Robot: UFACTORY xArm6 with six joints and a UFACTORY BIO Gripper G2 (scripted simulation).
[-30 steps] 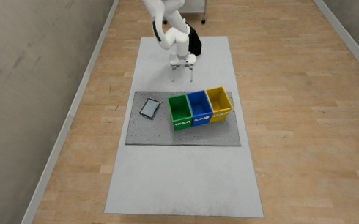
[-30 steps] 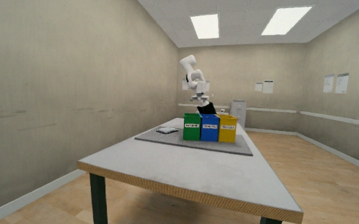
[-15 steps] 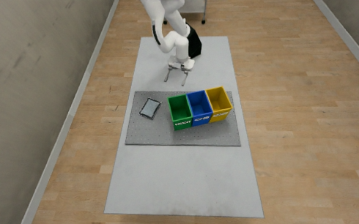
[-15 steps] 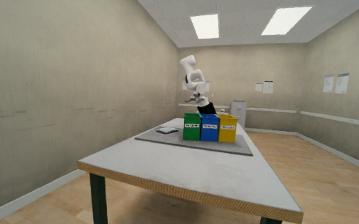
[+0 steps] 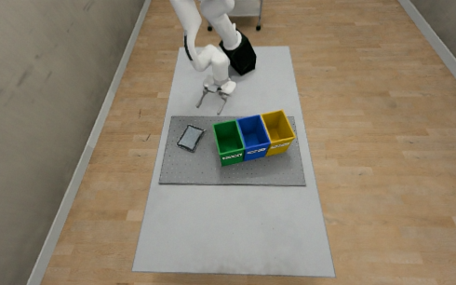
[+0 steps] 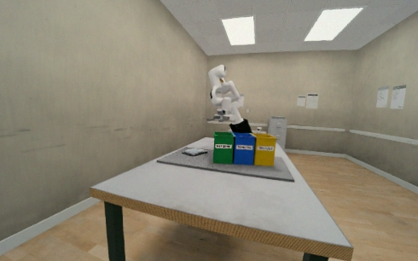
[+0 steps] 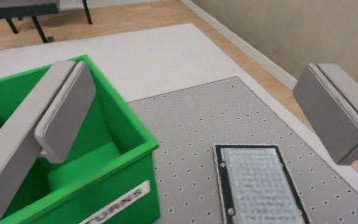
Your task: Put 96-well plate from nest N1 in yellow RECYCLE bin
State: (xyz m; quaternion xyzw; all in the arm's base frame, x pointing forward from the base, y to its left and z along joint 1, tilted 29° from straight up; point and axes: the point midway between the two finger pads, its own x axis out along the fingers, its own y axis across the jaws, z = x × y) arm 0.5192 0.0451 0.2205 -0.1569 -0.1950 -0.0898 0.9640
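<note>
My gripper is now 24 cm above the clear 96-well plate, 13 cm to the left of it and 5 cm short of it. Also, from my hand: black plate nest N1: 25 cm below, 13 cm to the right, 5 cm ahead; blue bin: 23 cm to the left, 17 cm below, 6 cm ahead; green bin: 17 cm below, 11 cm to the left, 10 cm ahead.
</note>
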